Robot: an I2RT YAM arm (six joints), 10 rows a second.
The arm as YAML. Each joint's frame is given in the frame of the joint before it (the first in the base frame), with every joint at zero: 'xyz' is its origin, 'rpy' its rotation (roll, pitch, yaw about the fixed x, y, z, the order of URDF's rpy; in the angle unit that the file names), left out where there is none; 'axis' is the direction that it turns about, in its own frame. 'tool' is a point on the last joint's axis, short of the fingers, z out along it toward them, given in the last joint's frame.
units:
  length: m
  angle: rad
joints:
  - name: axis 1
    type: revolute
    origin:
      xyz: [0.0, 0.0, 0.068]
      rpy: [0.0, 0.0, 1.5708]
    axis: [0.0, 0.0, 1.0]
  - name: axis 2
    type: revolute
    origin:
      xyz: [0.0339, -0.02, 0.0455]
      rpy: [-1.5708, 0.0, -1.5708]
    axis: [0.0, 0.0, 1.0]
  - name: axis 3
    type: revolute
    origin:
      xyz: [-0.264, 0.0, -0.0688]
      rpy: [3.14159, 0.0, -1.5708]
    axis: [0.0, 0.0, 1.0]
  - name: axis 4
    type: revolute
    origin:
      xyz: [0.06, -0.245, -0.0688]
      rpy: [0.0, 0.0, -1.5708]
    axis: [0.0, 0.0, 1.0]
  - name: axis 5
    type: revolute
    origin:
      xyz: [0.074, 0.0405, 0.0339]
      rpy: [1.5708, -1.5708, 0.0]
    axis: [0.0, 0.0, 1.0]
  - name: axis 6
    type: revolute
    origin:
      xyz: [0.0, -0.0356, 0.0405]
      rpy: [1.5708, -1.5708, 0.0]
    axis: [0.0, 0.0, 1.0]
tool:
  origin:
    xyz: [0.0, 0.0, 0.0]
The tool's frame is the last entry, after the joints.
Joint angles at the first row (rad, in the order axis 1, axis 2, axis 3, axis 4, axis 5, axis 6):
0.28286, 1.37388, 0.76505, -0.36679, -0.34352, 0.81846
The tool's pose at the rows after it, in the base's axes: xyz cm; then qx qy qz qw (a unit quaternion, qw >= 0):
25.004, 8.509, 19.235, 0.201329, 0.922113, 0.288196, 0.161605
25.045, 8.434, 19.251, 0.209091, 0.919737, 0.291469, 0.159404
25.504, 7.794, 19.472, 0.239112, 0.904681, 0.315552, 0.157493
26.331, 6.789, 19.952, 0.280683, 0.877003, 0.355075, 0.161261
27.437, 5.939, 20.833, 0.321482, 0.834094, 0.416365, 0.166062
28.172, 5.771, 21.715, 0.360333, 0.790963, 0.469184, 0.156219
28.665, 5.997, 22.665, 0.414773, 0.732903, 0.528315, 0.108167
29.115, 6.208, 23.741, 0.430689, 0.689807, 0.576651, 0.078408
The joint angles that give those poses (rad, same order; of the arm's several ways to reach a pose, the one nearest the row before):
0.28323, 1.37389, 0.76506, -0.36794, -0.33857, 0.81768
0.27944, 1.37391, 0.76506, -0.36600, -0.34351, 0.83296
0.24661, 1.37389, 0.76469, -0.33514, -0.38358, 0.88901
0.19627, 1.37467, 0.76467, -0.26873, -0.44232, 0.97753
0.14972, 1.37808, 0.76506, -0.14937, -0.52358, 1.11371
0.13447, 1.37960, 0.76506, -0.04103, -0.57698, 1.27966
0.13332, 1.38035, 0.76466, 0.06580, -0.64260, 1.53181
0.13333, 1.38153, 0.76470, 0.18290, -0.69600, 1.70501

